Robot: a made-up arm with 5 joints.
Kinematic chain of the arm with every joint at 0, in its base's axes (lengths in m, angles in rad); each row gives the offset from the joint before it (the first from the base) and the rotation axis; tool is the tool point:
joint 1: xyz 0 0 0.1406 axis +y
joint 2: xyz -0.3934 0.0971 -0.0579 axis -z
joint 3: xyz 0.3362 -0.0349 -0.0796 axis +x
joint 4: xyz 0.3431 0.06 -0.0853 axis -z
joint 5: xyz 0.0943 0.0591 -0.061 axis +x
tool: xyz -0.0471 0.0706 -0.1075
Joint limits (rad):
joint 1: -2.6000..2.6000
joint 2: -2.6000..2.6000
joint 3: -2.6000..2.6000
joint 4: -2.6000..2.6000
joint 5: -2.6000..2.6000
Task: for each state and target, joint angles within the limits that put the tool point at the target. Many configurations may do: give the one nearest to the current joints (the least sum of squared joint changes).
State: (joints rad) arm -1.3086 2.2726 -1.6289 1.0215 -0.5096
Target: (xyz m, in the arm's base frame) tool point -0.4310 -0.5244 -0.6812
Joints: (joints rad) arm -0.9517 1.8782 -1.7763 1.0739 -0.6009
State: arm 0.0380 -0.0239 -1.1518 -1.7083 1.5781
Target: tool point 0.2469 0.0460 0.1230
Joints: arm -0.9033 -0.0153 -1.2127 -1.9330 1.8793
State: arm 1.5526 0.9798 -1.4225 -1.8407 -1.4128
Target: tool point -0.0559 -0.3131 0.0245
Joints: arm 1.6709 0.2030 -2.1203 -2.1296 -0.4196
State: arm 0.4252 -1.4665 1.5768 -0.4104 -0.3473
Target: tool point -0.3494 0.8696 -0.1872
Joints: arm -0.4071 -1.2909 1.0393 0.0016 -0.4797
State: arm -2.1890 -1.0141 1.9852 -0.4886 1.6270
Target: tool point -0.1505 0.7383 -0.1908
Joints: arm -1.4846 -1.5037 1.8520 -0.4557 1.3707
